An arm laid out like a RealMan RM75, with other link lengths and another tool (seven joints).
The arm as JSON. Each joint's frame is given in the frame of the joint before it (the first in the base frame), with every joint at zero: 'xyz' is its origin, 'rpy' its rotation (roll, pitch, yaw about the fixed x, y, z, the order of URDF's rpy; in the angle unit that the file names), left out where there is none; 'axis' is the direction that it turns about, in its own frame. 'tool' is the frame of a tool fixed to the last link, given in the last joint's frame.
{
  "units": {
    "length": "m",
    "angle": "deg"
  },
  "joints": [
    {
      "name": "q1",
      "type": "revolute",
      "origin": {
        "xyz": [
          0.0,
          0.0,
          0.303
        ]
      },
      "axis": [
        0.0,
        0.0,
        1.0
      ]
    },
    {
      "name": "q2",
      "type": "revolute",
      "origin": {
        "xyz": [
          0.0,
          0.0,
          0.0
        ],
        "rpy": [
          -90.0,
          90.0,
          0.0
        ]
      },
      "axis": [
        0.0,
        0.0,
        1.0
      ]
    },
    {
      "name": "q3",
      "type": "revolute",
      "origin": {
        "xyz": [
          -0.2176,
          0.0,
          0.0
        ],
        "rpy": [
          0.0,
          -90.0,
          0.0
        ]
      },
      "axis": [
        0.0,
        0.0,
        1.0
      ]
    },
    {
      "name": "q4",
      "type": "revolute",
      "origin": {
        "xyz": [
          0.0,
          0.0,
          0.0
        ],
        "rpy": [
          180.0,
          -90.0,
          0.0
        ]
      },
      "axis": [
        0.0,
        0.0,
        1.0
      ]
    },
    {
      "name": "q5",
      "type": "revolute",
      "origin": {
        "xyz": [
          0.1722,
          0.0,
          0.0
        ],
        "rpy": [
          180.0,
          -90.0,
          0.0
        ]
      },
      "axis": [
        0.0,
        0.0,
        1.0
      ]
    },
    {
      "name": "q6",
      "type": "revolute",
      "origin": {
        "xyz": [
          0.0,
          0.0,
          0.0
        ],
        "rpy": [
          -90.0,
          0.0,
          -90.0
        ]
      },
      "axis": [
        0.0,
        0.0,
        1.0
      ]
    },
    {
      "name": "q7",
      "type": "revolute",
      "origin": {
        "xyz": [
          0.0,
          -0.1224,
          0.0
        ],
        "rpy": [
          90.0,
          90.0,
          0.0
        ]
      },
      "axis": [
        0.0,
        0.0,
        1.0
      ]
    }
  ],
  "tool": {
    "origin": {
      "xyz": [
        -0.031,
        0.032,
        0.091
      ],
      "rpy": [
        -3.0,
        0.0,
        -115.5
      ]
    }
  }
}
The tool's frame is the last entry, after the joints.
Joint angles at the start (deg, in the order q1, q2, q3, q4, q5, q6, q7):
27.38, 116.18, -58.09, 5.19, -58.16, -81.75, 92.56
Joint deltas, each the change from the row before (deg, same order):
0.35, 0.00, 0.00, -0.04, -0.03, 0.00, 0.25
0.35, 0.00, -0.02, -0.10, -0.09, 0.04, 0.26
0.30, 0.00, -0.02, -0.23, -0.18, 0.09, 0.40
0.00, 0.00, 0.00, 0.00, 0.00, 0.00, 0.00
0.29, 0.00, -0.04, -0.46, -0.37, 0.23, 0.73
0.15, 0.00, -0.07, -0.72, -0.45, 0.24, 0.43
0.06, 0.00, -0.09, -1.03, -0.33, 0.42, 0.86
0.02, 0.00, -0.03, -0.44, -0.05, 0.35, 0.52
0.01, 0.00, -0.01, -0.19, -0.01, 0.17, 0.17
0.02, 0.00, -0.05, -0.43, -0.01, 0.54, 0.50
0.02, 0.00, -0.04, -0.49, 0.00, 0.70, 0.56
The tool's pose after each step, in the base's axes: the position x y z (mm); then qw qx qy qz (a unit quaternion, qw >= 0). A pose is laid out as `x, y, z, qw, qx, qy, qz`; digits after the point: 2 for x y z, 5 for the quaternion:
185.29, 285.81, 10.84, 0.43851, -0.48263, -0.71488, -0.25244
183.37, 286.97, 10.85, 0.43923, -0.48143, -0.71616, -0.24982
181.54, 288.09, 10.88, 0.43966, -0.48060, -0.71751, -0.24680
181.54, 288.09, 10.88, 0.43966, -0.48060, -0.71751, -0.24680
179.62, 289.35, 10.78, 0.43931, -0.48062, -0.71919, -0.24244
178.09, 290.38, 10.70, 0.43807, -0.47759, -0.72282, -0.23986
176.92, 292.38, 11.50, 0.43740, -0.47634, -0.72470, -0.23789
176.92, 293.78, 11.92, 0.43681, -0.47760, -0.72426, -0.23778
177.00, 294.44, 12.08, 0.43643, -0.47787, -0.72420, -0.23812
177.59, 296.15, 12.22, 0.43475, -0.47989, -0.72355, -0.23910
178.55, 298.31, 12.33, 0.43249, -0.48250, -0.72259, -0.24084

